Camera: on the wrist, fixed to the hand. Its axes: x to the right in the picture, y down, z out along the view.
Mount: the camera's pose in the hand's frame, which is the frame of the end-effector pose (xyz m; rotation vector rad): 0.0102 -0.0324 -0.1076 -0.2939 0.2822 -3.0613
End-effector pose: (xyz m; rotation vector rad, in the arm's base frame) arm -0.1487 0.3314 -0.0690 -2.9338 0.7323 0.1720
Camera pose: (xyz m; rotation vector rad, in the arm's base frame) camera -0.1155 0.3404 0.0385 0.8358 2.8884 0.3633
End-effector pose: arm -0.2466 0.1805 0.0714 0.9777 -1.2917 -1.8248
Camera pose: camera -0.1614 0.1332 0.0145 -1.2354 -1.0589 0.8606
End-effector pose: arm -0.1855 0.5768 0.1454 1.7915 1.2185 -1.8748
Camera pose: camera -0.1363 0.6771 0.1613 0.8165 -1.6088 0.1315
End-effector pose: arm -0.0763 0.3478 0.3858 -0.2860 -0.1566 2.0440
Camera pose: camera -0.0244 0.3709 0.2883 -0.1366 -0.3236 -1.0541
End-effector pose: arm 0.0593 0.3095 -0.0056 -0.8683 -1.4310 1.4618
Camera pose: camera 0.1590 0.3568 0.0180 1.0746 -0.8706 -1.1767
